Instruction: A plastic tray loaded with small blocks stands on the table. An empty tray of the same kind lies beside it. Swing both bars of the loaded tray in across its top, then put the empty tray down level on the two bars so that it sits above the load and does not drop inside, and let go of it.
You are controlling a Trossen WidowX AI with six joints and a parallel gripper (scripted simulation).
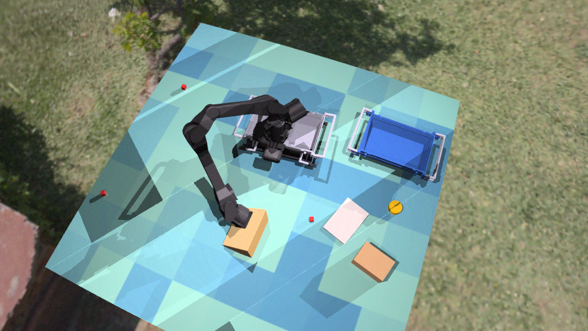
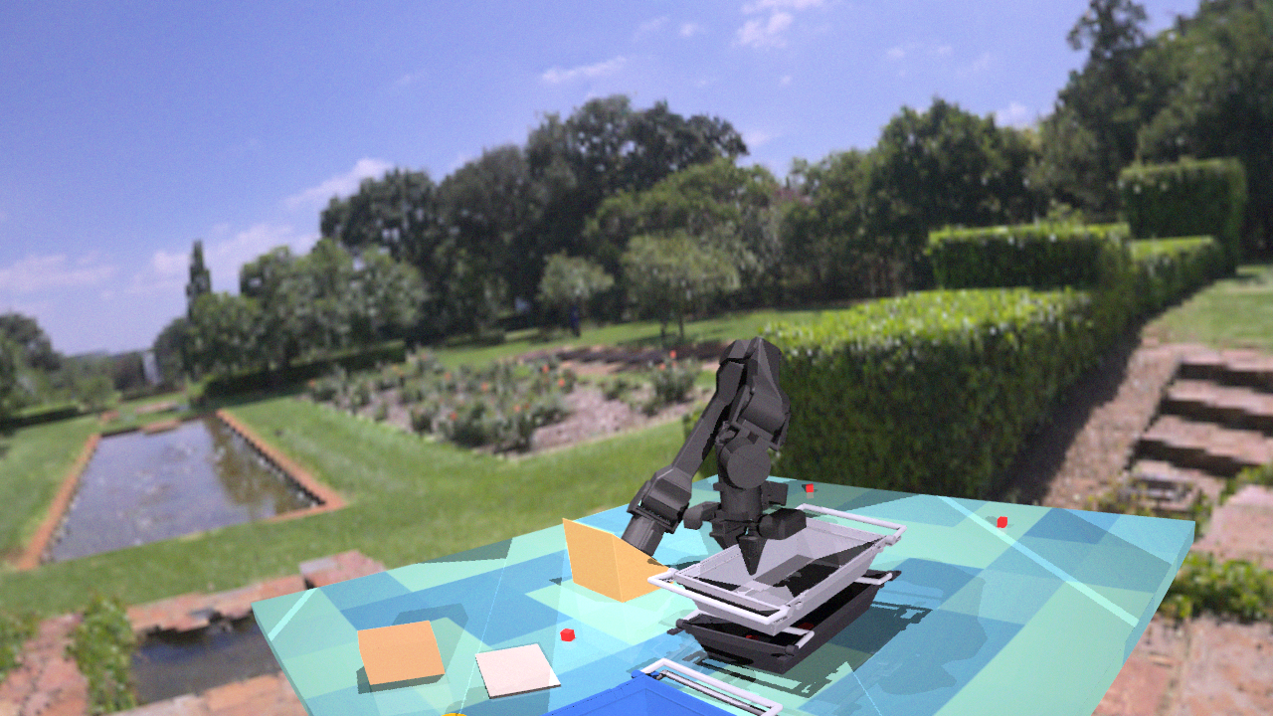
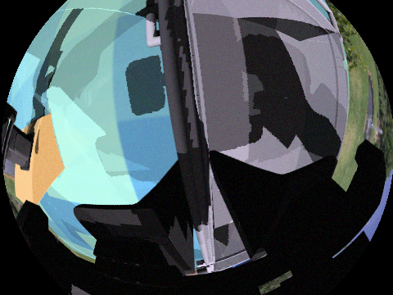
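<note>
My gripper tip is now 8 cm short of the grey tray, 1 cm to the right of it and 3 cm below it. The rest, counted from my gripper tip: yellow disc 3 cm behind, 48 cm to the right, 8 cm below; white flat plate 14 cm behind, 33 cm to the right, 9 cm below; brown box 26 cm behind, 46 cm to the right, 6 cm below.
</note>
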